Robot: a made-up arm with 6 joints.
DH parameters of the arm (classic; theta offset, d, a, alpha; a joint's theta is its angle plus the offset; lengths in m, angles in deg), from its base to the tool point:
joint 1: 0 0.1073 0 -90
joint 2: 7.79 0 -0.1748 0
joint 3: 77.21 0 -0.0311 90
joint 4: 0 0.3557 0 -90
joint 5: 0 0 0.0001 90
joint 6: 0 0.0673 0 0
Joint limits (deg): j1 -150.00..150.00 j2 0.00..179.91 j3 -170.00..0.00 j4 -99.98..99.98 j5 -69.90..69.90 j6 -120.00..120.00
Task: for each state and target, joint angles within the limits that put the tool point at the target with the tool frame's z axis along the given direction. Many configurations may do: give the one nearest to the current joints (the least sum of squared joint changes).
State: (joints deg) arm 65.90 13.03 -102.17 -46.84 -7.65 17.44
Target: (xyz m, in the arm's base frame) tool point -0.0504 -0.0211 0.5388 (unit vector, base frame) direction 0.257 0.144 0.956
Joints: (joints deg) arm 24.43 0.12 -64.08 -19.71 -4.22 17.44
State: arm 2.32 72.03 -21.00 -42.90 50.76 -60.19
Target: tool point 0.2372 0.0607 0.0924 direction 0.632 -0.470 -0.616
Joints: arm 25.39 34.22 -9.55 -56.77 56.27 -60.19
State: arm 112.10 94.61 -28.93 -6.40 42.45 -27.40
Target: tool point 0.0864 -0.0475 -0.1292 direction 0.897 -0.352 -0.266
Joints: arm 137.47 143.18 -11.40 -31.74 41.27 -27.40
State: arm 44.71 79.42 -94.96 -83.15 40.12 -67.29
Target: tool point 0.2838 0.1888 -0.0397 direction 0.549 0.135 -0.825
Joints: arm 36.07 101.30 -45.35 -62.11 14.02 -67.29
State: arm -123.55 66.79 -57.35 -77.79 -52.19 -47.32
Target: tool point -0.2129 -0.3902 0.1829 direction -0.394 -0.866 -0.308
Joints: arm -119.30 92.66 -70.44 -99.59 -4.67 -47.32
